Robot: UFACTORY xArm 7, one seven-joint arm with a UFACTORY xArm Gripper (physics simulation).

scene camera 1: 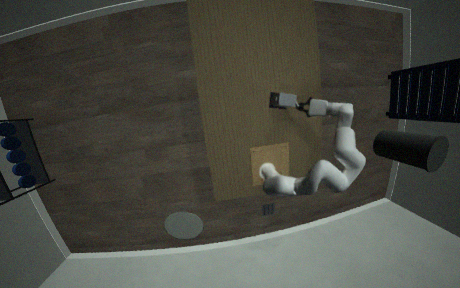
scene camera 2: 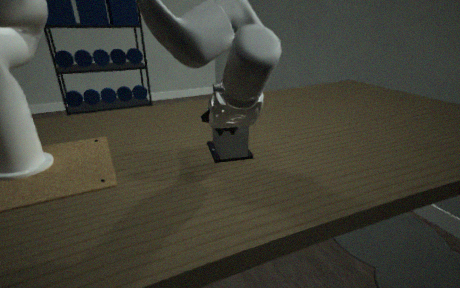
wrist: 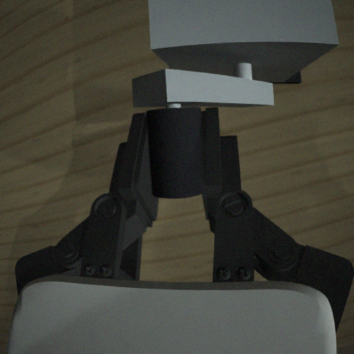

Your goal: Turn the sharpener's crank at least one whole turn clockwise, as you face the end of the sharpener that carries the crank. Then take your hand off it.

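Observation:
The sharpener is a light grey block on a black base, standing upright on the table. In the wrist view its pale crank arm lies crosswise in front of the end face, joined by a short white shaft toward the right. A dark cylindrical crank handle sticks out from the arm's left end toward the gripper. My gripper is shut on this handle, with one finger on each side. In scene camera 2 the gripper's body hides the crank and the upper part of the sharpener.
The wooden table bears a lighter mounting board under the arm's base. Beyond the table are a dark cylinder, a black slatted unit, a rack with blue items and a pale disc on the floor.

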